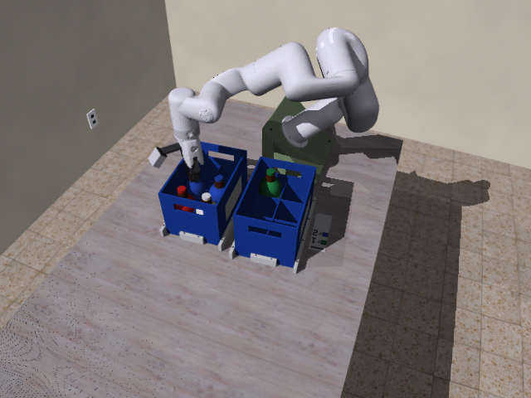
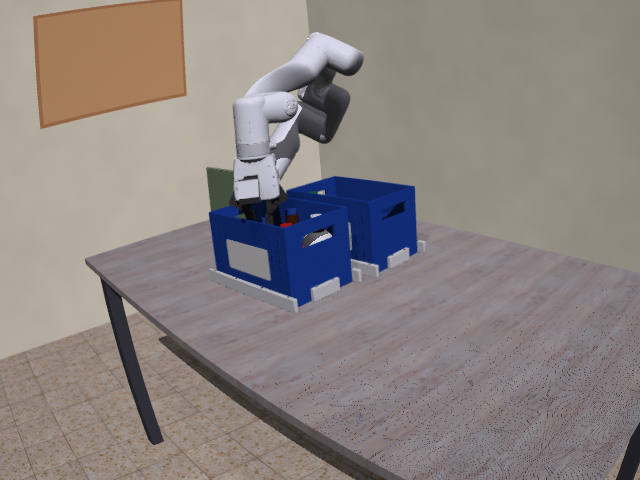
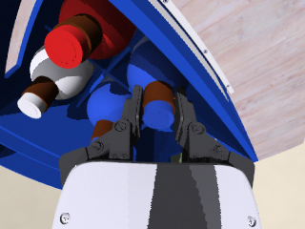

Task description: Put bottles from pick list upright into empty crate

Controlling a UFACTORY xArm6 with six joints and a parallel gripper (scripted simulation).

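My gripper is now 8 cm short of the red-label bottle, 7 cm above it and 2 cm to the right of it. From my hand the other things lie so: white-labelled bottle: 10 cm to the left, 7 cm below, 7 cm ahead; green-labelled bottle: 21 cm to the left, 12 cm behind, 7 cm below; blue-labelled bottle: 9 cm to the left, 7 cm below, 2 cm behind.
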